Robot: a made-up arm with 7 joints. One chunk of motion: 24 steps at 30 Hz.
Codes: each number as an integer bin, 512 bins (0 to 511) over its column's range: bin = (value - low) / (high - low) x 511, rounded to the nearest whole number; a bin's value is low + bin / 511 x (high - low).
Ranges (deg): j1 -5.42..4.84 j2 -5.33..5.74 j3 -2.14..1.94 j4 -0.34..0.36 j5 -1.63..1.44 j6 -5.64..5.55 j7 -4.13..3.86
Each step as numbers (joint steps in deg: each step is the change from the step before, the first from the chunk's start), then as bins.
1 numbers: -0.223 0.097 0.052 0.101 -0.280 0.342 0.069
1 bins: 259 251 275 322 225 273 269
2 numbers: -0.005 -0.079 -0.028 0.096 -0.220 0.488 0.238
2 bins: 270 242 265 318 235 280 279
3 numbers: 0.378 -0.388 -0.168 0.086 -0.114 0.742 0.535
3 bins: 289 228 247 311 252 291 298
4 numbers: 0.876 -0.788 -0.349 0.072 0.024 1.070 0.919
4 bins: 314 210 224 301 275 306 323
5 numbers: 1.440 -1.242 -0.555 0.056 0.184 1.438 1.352
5 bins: 342 189 199 289 302 323 351
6 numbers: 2.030 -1.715 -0.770 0.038 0.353 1.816 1.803
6 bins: 371 167 172 276 330 340 379
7 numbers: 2.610 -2.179 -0.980 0.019 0.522 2.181 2.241
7 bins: 400 145 145 262 358 357 407
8 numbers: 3.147 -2.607 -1.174 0.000 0.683 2.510 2.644
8 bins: 427 126 121 248 385 372 433
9 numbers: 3.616 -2.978 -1.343 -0.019 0.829 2.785 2.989
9 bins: 450 109 100 234 409 385 455
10 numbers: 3.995 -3.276 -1.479 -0.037 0.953 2.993 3.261
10 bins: 469 95 83 221 430 394 473
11 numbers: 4.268 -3.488 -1.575 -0.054 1.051 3.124 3.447
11 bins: 483 85 71 209 446 400 485
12 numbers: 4.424 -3.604 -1.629 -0.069 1.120 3.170 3.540
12 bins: 490 80 64 198 458 402 491
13 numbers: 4.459 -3.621 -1.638 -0.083 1.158 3.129 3.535
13 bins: 492 79 63 188 464 400 490
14 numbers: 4.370 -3.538 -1.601 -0.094 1.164 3.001 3.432
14 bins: 488 83 68 180 465 395 484
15 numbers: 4.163 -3.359 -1.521 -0.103 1.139 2.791 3.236
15 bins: 477 91 78 173 461 385 471
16 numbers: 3.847 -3.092 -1.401 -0.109 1.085 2.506 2.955
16 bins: 462 103 93 169 452 372 453
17 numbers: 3.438 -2.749 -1.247 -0.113 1.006 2.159 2.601
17 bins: 441 119 112 166 439 356 430
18 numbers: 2.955 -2.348 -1.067 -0.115 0.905 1.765 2.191
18 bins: 417 138 134 164 422 338 404
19 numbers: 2.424 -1.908 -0.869 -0.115 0.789 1.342 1.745
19 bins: 391 158 159 164 403 319 376
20 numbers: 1.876 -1.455 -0.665 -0.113 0.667 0.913 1.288
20 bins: 363 179 185 166 382 299 347
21 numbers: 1.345 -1.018 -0.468 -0.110 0.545 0.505 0.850
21 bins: 337 199 209 168 362 281 318
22 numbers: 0.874 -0.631 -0.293 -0.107 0.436 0.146 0.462
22 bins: 313 217 231 170 344 264 294
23 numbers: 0.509 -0.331 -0.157 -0.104 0.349 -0.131 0.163
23 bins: 295 231 248 172 329 252 275
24 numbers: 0.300 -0.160 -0.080 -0.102 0.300 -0.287 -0.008
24 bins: 285 239 258 174 321 244 264
